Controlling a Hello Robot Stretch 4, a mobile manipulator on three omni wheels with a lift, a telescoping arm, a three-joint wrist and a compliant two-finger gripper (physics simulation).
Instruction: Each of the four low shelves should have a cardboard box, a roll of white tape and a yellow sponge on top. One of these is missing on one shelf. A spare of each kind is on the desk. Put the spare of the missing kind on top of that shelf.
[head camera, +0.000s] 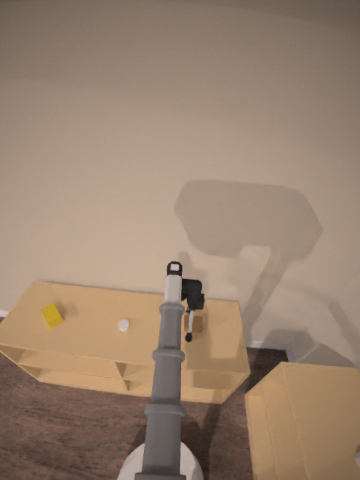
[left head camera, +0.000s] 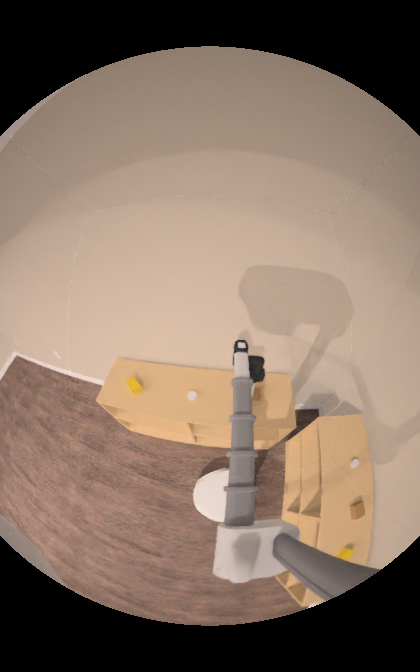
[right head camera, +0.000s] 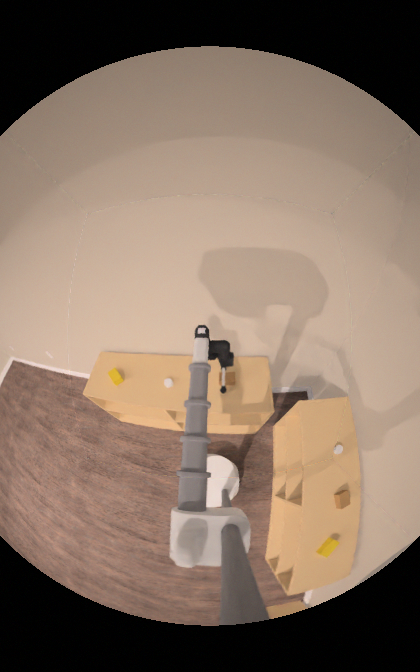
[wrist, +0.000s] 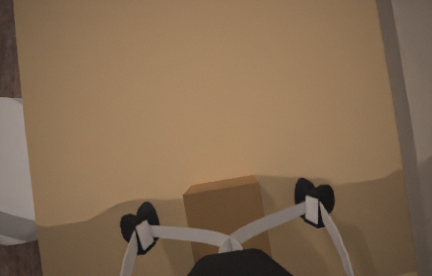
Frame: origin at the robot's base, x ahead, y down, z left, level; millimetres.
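Seen in the pictures: gripper, fingertip midpoint: (head camera: 188, 325) (wrist: 226, 206).
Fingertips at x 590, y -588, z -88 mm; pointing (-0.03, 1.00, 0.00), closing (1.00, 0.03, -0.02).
Note:
Offsets run from my fingertips to a thing's top centre. Level surfaces: height alone.
The low shelf @(dy +6 mm) (head camera: 90, 325) (left head camera: 160, 400) (right head camera: 142, 375) (wrist: 200, 100) ahead bears a yellow sponge @(dx -7, dy -39, dz +690 mm) (head camera: 52, 315) (left head camera: 134, 385) (right head camera: 115, 376) at its left, white tape @(dx -23, dy -18, dz +320 mm) (head camera: 123, 325) (left head camera: 192, 395) (right head camera: 168, 382) near the middle and a brown cardboard box @(dx +0, dy -44, dz -21 mm) (head camera: 197, 324) (left head camera: 257, 394) (right head camera: 231, 378) (wrist: 210, 210) towards the right. My gripper (wrist: 226, 206) is open over the box, its fingertips apart from the box's two sides. The arm hides most of the gripper in the left head view.
A second low shelf (head camera: 330, 405) (left head camera: 335, 480) (right head camera: 320, 465) stands at the right, with white tape (left head camera: 354, 463) (right head camera: 338, 448), a box (left head camera: 357, 510) (right head camera: 342, 499) and a yellow sponge (left head camera: 345, 554) (right head camera: 328, 547) on top. A wall stands behind the first shelf.

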